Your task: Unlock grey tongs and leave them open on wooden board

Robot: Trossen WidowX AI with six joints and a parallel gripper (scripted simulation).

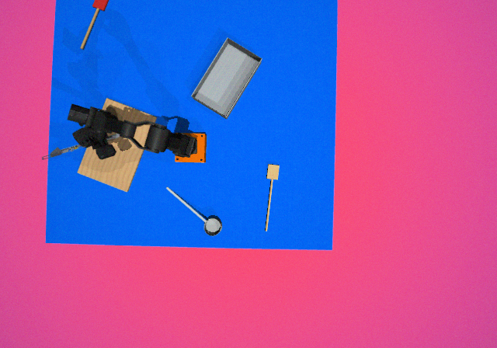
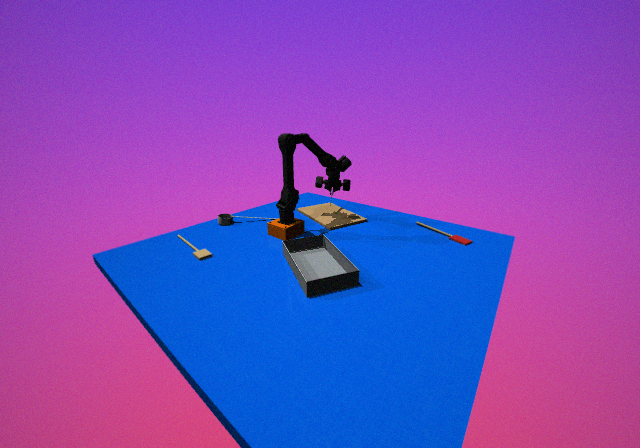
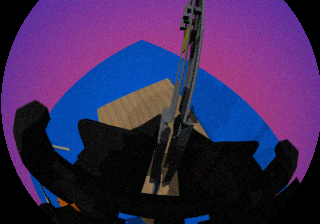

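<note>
Now: the wooden board 20 mm ahead of my gripper tip, 40 mm to the right of it and 120 mm below it. From my gripper tip the other things lie so: roasting tin: 310 mm ahead, 530 mm to the right, 100 mm below.
</note>
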